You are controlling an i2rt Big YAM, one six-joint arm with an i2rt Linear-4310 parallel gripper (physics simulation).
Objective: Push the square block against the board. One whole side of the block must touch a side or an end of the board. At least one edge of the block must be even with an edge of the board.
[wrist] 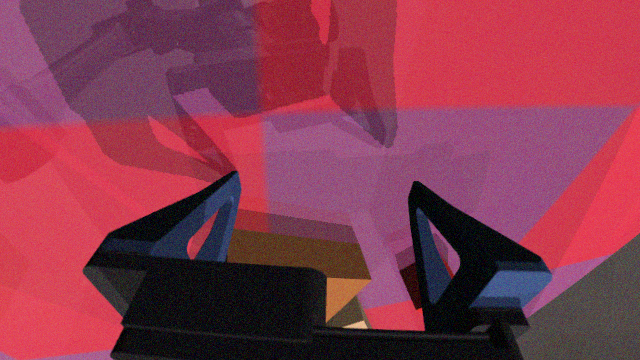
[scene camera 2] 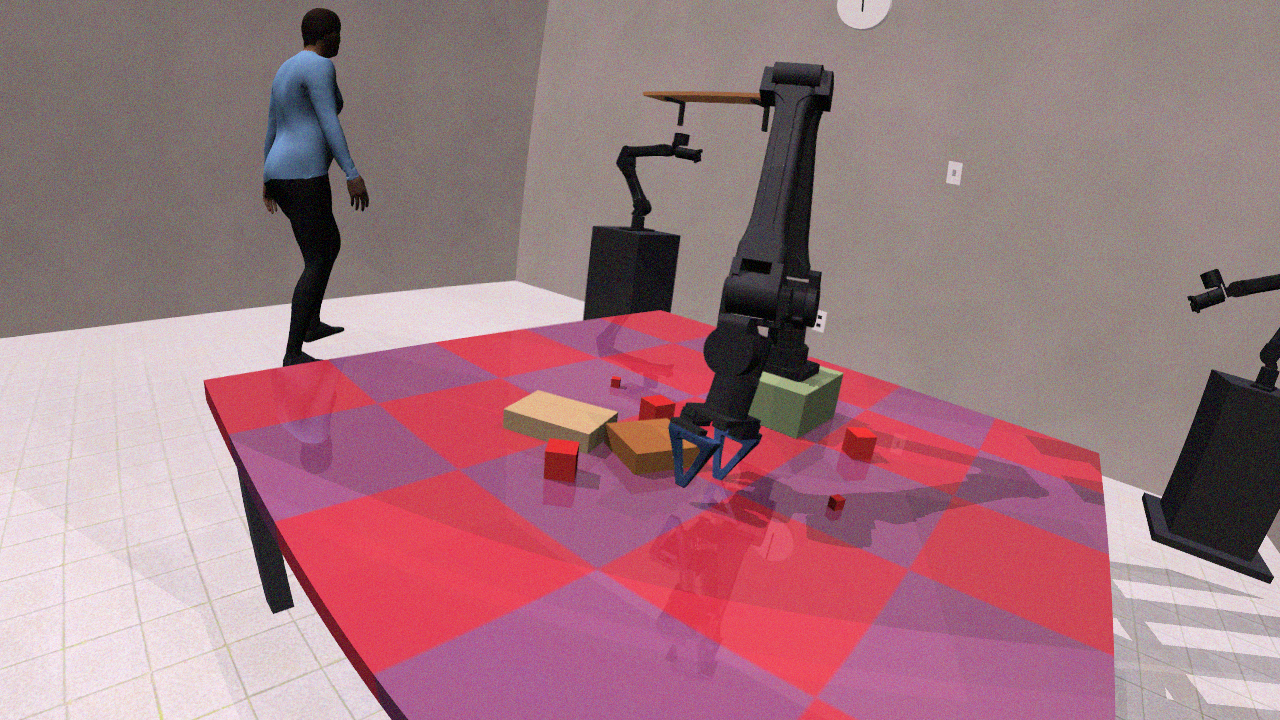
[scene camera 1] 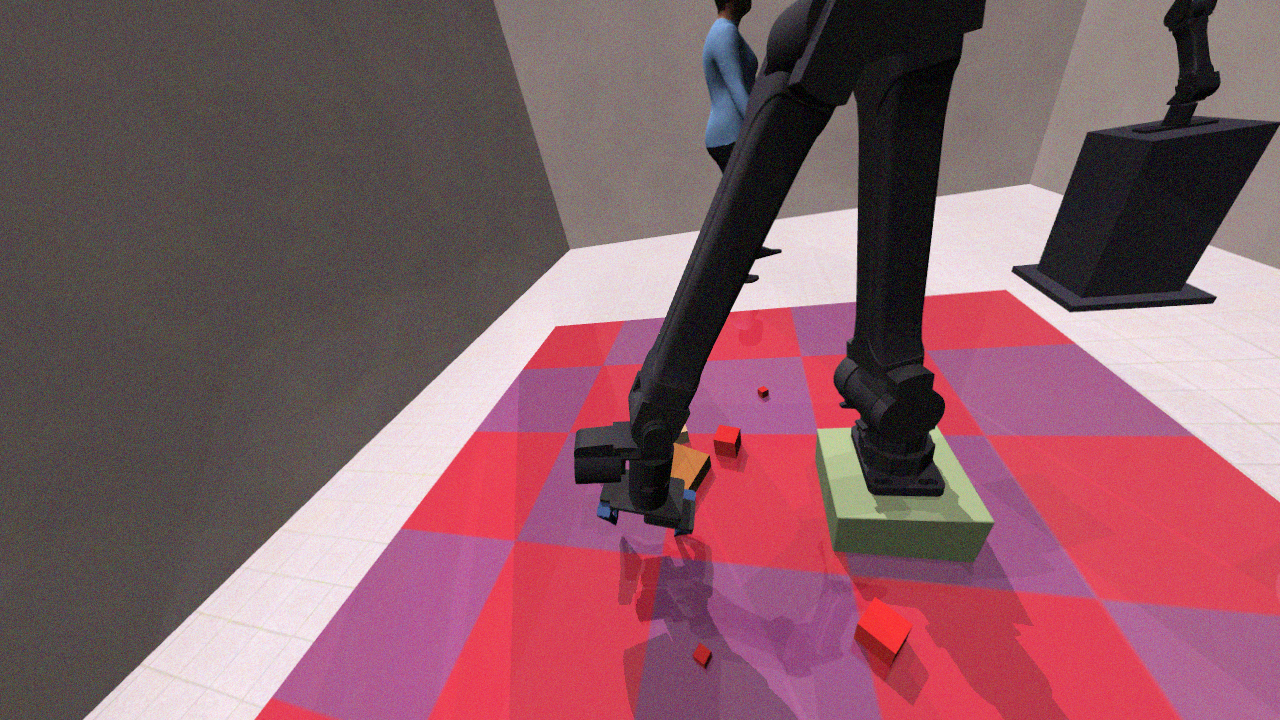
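Pixels of known places: gripper, fingertip midpoint: [wrist: 325,184] [scene camera 2: 699,482] [scene camera 1: 645,526]; arm's base, origin of the base link: [scene camera 2: 782,368] [scene camera 1: 892,460].
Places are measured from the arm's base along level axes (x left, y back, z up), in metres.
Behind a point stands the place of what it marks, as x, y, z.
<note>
The square block [scene camera 1: 690,465] {-0.021, -0.300, -0.051} [scene camera 2: 646,447] {0.004, -0.375, -0.051} [wrist: 300,252] {0.030, -0.351, -0.069} is orange-brown and lies flat on the table. The board [scene camera 2: 559,415] {-0.142, -0.404, -0.051} [wrist: 355,325] {-0.079, -0.405, -0.051} is pale tan and longer, and lies at the block's left in scene camera 2; the arm hides most of it in scene camera 1. A corner of the block is close to the board's near right end, and the two stand at an angle. Whether they touch I cannot tell. My gripper [scene camera 1: 646,526] {0.091, -0.363, -0.071} [scene camera 2: 702,480] {0.091, -0.363, -0.071} [wrist: 325,184] {0.091, -0.363, -0.071} is open and empty, fingers down, above the table beside the block's side away from the board.
Red cubes lie near the board and block [scene camera 2: 561,461] {-0.033, -0.495, -0.054} [scene camera 2: 657,407] {-0.075, -0.260, -0.045} [scene camera 1: 726,441] {-0.072, -0.239, -0.043}. A small one [scene camera 1: 762,391] {-0.241, -0.171, -0.067} [scene camera 2: 615,382] {-0.245, -0.175, -0.073} lies farther back. Two more [scene camera 1: 883,629] {0.205, -0.057, -0.043} [scene camera 2: 859,443] {0.206, -0.078, -0.053} [scene camera 1: 702,656] {0.253, -0.256, -0.066} [scene camera 2: 836,502] {0.253, -0.267, -0.069} lie on the other side. The arm stands on a green base [scene camera 1: 908,537] {0.095, -0.003, -0.036} [scene camera 2: 792,407] {0.076, -0.088, -0.031}.
</note>
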